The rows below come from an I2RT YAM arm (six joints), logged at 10 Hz.
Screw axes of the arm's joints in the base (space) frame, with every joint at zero. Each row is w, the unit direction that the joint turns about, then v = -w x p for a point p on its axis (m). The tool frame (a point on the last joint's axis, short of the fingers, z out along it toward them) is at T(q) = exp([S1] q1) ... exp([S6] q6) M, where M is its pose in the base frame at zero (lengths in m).
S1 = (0, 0, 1, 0.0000, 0.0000, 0.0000)
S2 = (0, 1, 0, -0.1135, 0.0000, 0.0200)
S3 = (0, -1, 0, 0.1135, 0.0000, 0.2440)
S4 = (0, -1, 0, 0.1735, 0.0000, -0.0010)
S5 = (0, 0, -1, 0.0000, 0.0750, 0.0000)
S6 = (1, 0, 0, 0.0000, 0.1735, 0.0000)
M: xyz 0.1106 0.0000 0.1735 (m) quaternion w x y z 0.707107 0 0.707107 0
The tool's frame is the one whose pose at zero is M.
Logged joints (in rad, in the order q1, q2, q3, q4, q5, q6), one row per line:
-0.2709 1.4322 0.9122 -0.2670 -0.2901 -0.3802
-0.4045 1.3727 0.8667 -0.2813 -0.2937 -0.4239
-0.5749 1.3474 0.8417 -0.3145 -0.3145 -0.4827
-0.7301 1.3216 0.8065 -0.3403 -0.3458 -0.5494
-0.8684 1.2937 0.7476 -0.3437 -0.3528 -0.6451
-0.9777 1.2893 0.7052 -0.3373 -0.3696 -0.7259
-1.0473 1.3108 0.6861 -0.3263 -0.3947 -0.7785
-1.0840 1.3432 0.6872 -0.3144 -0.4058 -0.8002
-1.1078 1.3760 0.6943 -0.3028 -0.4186 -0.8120
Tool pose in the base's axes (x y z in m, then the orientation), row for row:
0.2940 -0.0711 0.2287 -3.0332 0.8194 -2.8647
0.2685 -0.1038 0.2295 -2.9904 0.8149 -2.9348
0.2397 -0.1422 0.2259 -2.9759 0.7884 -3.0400
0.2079 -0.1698 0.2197 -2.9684 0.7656 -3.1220
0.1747 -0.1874 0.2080 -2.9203 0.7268 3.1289
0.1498 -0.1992 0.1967 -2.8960 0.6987 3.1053
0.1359 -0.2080 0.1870 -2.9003 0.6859 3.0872
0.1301 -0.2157 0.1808 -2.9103 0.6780 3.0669
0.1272 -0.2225 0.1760 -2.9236 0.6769 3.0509
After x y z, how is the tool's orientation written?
As angles about the fixed x, y, z axes (roll, pitch, yaw), in radians.
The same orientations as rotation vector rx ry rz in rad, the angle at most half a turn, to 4 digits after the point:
-0.2656 2.3015 0.0144
-0.1637 2.3113 -0.0713
-0.0381 2.3439 -0.1448
0.0596 2.3685 -0.1962
0.1168 2.4026 -0.2728
0.1533 2.4277 -0.3159
0.1723 2.4408 -0.3200
0.1921 2.4495 -0.3173
0.2060 2.4516 -0.3080

